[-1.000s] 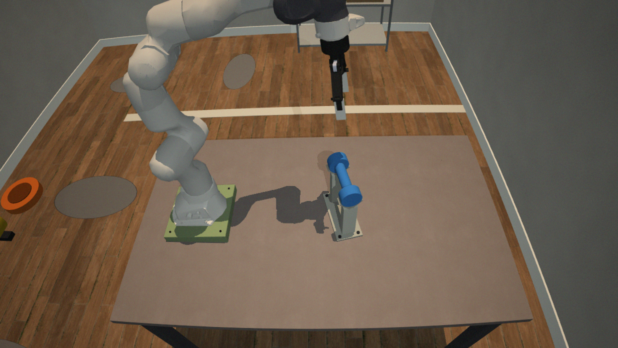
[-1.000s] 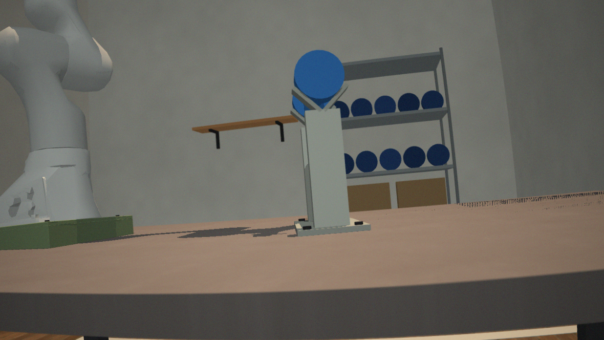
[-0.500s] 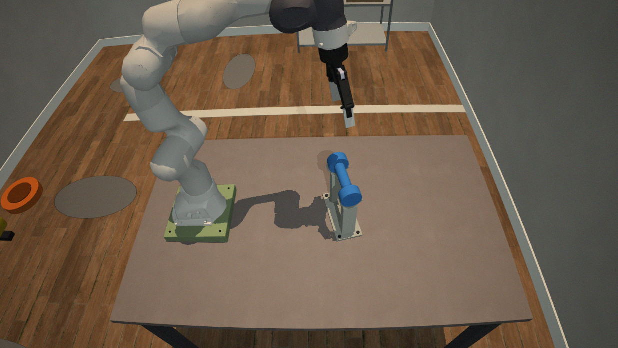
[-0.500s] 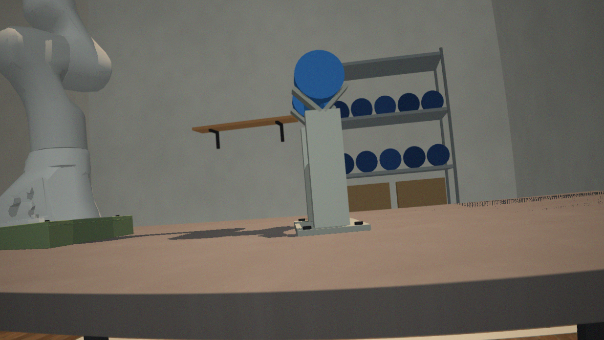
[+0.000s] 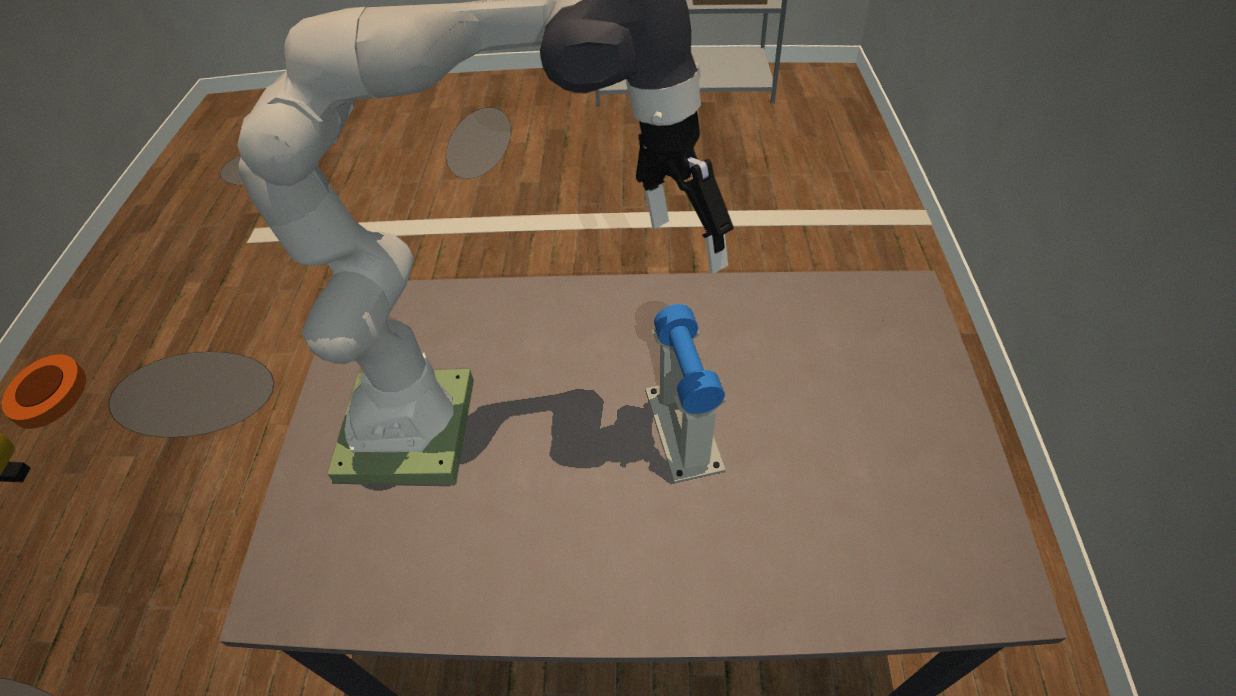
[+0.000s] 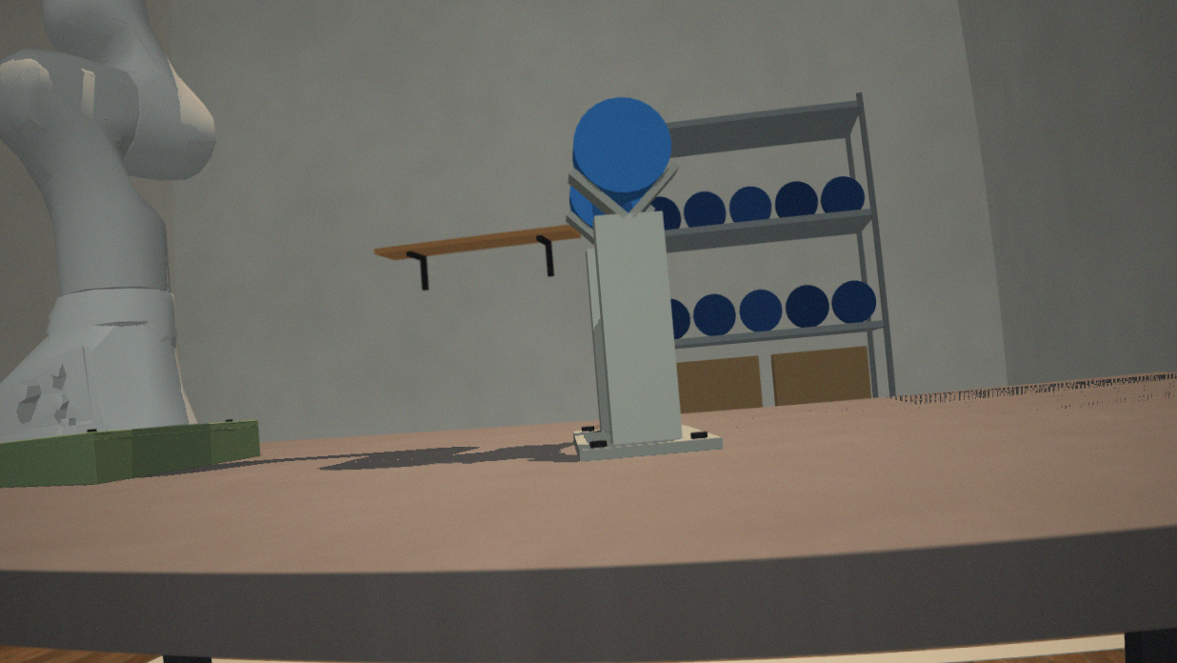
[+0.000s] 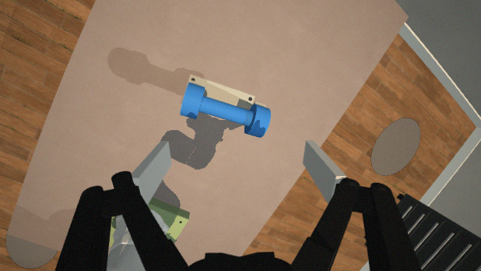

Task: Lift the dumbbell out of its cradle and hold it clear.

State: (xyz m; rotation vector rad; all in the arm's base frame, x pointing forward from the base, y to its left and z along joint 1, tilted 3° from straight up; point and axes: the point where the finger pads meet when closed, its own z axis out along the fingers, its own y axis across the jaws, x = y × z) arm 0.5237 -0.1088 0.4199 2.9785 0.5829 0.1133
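My gripper is now 260 mm above the blue dumbbell, 10 mm to the left of it and 10 mm short of it. The rest, counted from my hand: grey cradle: 380 mm below, 10 mm to the right, 10 mm ahead.
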